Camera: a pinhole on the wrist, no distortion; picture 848 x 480 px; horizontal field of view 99.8 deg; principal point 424.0 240.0 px. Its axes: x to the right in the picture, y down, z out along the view. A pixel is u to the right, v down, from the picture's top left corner.
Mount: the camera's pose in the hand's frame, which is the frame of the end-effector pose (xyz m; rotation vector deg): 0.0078 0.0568 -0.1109 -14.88 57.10 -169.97
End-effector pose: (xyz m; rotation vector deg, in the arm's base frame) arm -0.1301 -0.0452 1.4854 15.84 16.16 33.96
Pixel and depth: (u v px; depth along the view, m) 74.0 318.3 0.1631
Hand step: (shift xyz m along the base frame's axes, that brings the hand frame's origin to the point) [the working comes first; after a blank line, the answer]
In the camera's frame: -0.1599 0.0358 0.1631

0.1712 0.0666 -0.0815
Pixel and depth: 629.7 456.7 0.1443
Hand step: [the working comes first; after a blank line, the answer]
In the camera's frame: 0.0831 0.0876 0.1443

-0.0043 -0.1089 -0.0591
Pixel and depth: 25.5 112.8 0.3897
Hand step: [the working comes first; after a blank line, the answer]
In the camera's frame: -0.4350 -0.1388 0.3897

0.4933 0.2231 0.0895
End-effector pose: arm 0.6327 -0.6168 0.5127 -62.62 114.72 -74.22
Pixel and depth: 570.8 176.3 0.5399
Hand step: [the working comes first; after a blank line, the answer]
In the camera's frame: 0.2220 -0.0963 0.5399

0.4458 -0.1441 0.0158
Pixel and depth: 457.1 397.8 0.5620
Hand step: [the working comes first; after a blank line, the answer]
In the camera's frame: 0.0521 0.2484 0.5620

0.2954 -0.2268 0.3603
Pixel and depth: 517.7 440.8 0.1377
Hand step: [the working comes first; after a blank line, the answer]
In the camera's frame: 0.0361 0.0774 0.1377

0.0036 0.0106 0.0995
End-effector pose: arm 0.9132 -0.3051 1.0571 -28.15 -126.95 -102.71
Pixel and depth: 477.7 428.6 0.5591
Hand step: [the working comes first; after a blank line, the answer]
In the camera's frame: 0.0841 0.2953 0.5591

-0.2069 0.0630 -0.4992
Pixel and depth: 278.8 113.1 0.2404
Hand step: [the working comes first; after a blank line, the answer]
In the camera's frame: -0.0978 -0.0854 0.2404

-0.1370 0.1237 0.0215
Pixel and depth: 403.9 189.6 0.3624
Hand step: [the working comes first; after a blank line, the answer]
In the camera's frame: -0.0204 -0.0512 0.3624

-0.1245 0.1833 -0.1139
